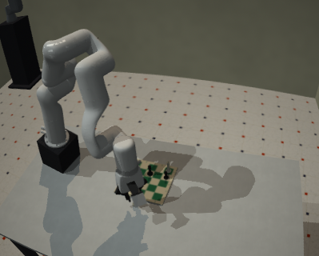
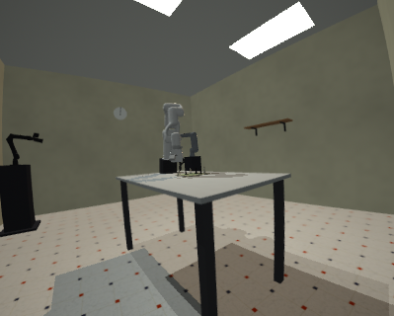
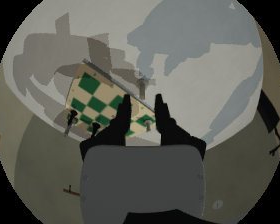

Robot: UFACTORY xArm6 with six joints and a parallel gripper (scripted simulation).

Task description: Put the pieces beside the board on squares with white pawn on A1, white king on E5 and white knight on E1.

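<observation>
The chessboard lies 10 mm ahead of my hand, 140 mm to the left of it and 60 mm below it.
</observation>
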